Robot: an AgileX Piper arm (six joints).
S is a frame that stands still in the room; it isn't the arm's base.
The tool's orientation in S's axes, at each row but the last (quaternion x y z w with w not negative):
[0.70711 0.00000 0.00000 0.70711]
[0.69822 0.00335 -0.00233 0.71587]
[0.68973 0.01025 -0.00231 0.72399]
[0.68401 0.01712 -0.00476 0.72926]
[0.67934 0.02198 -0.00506 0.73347]
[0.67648 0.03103 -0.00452 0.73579]
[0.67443 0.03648 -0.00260 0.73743]
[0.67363 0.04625 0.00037 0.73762]
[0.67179 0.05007 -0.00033 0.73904]
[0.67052 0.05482 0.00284 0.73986]
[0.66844 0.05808 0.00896 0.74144]
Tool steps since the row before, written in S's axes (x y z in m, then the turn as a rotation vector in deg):
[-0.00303 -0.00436 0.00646 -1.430 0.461 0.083]
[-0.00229 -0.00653 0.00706 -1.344 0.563 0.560]
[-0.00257 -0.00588 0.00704 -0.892 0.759 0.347]
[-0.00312 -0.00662 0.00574 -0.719 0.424 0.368]
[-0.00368 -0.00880 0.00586 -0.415 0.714 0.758]
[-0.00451 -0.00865 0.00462 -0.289 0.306 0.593]
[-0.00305 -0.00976 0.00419 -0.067 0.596 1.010]
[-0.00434 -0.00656 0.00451 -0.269 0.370 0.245]
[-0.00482 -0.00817 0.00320 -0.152 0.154 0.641]
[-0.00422 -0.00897 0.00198 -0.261 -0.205 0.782]
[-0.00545 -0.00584 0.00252 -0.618 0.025 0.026]
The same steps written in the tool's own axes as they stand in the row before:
[-0.00303 0.00646 0.00436 -1.430 0.083 -0.461]
[-0.00236 0.00688 0.00670 -1.348 0.563 -0.551]
[-0.00276 0.00670 0.00618 -0.890 0.368 -0.752]
[-0.00341 0.00521 0.00691 -0.723 0.372 -0.413]
[-0.00410 0.00502 0.00912 -0.428 0.795 -0.665]
[-0.00505 0.00365 0.00882 -0.308 0.602 -0.267]
[-0.00372 0.00312 0.00992 -0.098 1.055 -0.508]
[-0.00504 0.00361 0.00662 -0.261 0.261 -0.365]
[-0.00558 0.00206 0.00805 -0.189 0.641 -0.105]
[-0.00504 0.00077 0.00873 -0.336 0.737 0.255]
[-0.00613 0.00153 0.00550 -0.613 -0.011 -0.083]

